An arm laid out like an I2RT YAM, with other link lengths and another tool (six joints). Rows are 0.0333 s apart.
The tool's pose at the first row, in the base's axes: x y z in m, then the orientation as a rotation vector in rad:
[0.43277 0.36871 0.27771 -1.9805 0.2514 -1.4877]
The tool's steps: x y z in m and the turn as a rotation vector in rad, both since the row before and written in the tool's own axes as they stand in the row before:
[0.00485 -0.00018 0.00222 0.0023 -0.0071 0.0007]
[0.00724 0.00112 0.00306 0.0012 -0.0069 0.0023]
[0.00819 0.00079 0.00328 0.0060 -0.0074 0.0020]
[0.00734 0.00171 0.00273 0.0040 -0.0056 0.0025]
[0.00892 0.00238 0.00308 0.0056 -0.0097 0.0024]
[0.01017 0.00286 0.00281 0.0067 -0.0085 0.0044]
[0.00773 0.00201 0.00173 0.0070 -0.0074 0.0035]
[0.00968 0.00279 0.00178 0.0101 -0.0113 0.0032]
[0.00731 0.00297 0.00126 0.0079 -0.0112 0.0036]
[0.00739 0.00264 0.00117 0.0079 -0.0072 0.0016]
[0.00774 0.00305 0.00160 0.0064 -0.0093 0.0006]
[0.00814 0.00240 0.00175 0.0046 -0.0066 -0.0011]
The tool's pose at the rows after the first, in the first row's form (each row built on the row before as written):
[0.43641 0.36722 0.28132 -1.9833 0.2472 -1.4796]
[0.44196 0.36386 0.28590 -1.9862 0.2455 -1.4709]
[0.44802 0.36038 0.29135 -1.9857 0.2396 -1.4612]
[0.45353 0.35645 0.29564 -1.9854 0.2365 -1.4533]
[0.46012 0.35137 0.30068 -1.9866 0.2303 -1.4410]
[0.46713 0.34524 0.30641 -1.9853 0.2257 -1.4285]
[0.47212 0.34057 0.31089 -1.9833 0.2205 -1.4177]
[0.47817 0.33439 0.31635 -1.9815 0.2110 -1.4026]
[0.48297 0.32909 0.31992 -1.9811 0.2036 -1.3877]
[0.48772 0.32400 0.32372 -1.9788 0.1961 -1.3782]
[0.49316 0.31867 0.32743 -1.9794 0.1878 -1.3674]
[0.49880 0.31375 0.33180 -1.9803 0.1804 -1.3607]

